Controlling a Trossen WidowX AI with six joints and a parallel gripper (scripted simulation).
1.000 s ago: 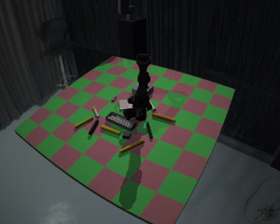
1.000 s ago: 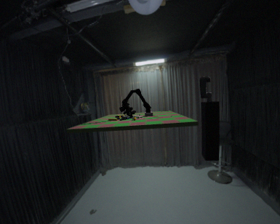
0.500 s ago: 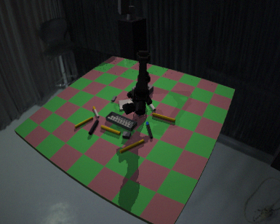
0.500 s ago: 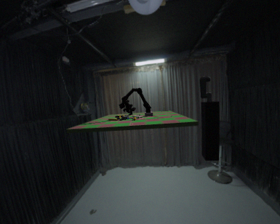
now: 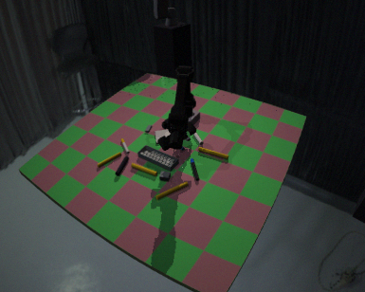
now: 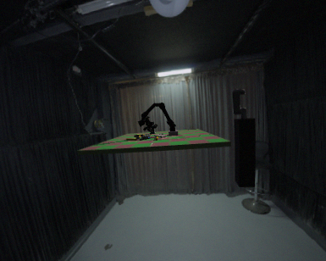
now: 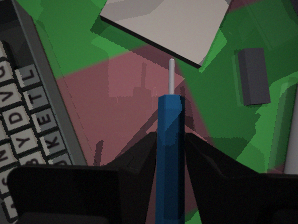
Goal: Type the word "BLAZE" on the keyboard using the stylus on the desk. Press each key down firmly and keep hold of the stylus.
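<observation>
Now: gripper tip 10 mm to the left of the blue stylus. From my gripper tip the other things lie so: white notepad 130 mm to the right, 50 mm below, 50 mm behind; then stylus tip 50 mm to the right, 10 mm behind; then white marker 140 mm behind, 40 mm below, 30 mm to the left.
</observation>
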